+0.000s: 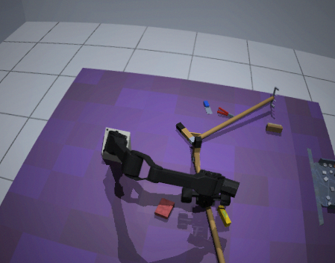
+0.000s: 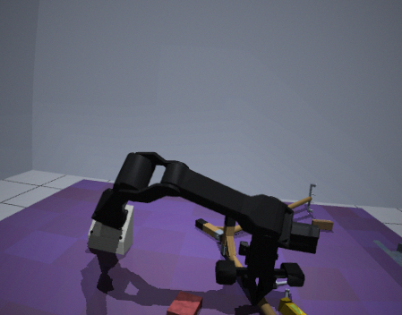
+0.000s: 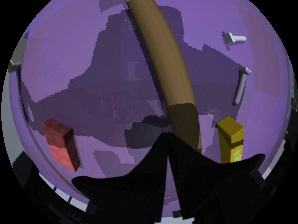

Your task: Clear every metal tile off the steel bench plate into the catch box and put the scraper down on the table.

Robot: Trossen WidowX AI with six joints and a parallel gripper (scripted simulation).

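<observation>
Right now my gripper tip is 5 cm below the long scraper, 3 cm short of it and 2 cm to the left of it. Round my gripper tip: red block: 14 cm behind, 5 cm to the right; then yellow block: 10 cm ahead, 1 cm to the right, 1 cm above; then blue item: 61 cm to the left, 12 cm behind, 1 cm below.
</observation>
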